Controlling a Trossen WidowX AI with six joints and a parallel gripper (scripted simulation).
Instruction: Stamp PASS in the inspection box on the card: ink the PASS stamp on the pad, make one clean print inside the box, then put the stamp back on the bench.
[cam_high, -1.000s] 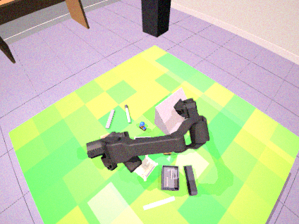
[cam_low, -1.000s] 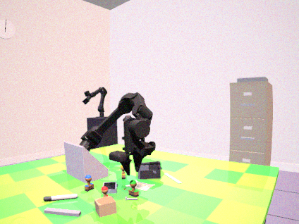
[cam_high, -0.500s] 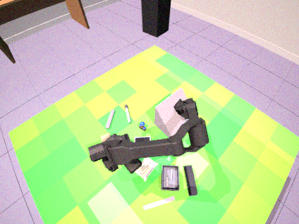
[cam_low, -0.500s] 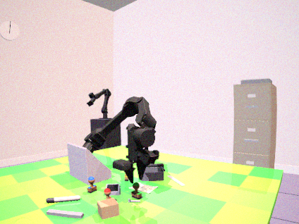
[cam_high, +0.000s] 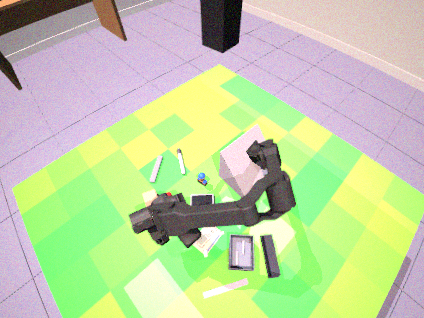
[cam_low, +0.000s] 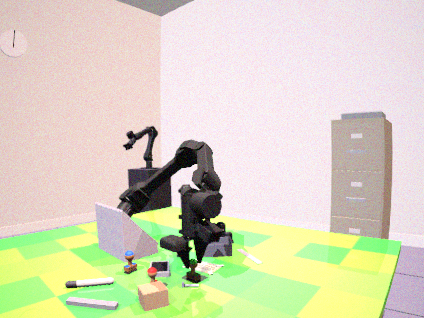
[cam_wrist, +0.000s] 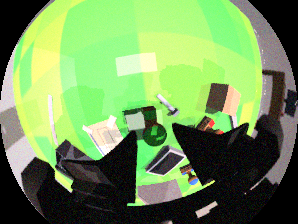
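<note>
Right now the dark ink pad is 13 cm behind my gripper tip, 4 cm below it and 1 cm to the right of it. From my gripper tip the other things lie so: tan box (16 cm to the right, 2 cm below); white card (9 cm to the left, 5 cm below, 4 cm behind); dark tray (22 cm to the left, 7 cm behind, 3 cm below).
</note>
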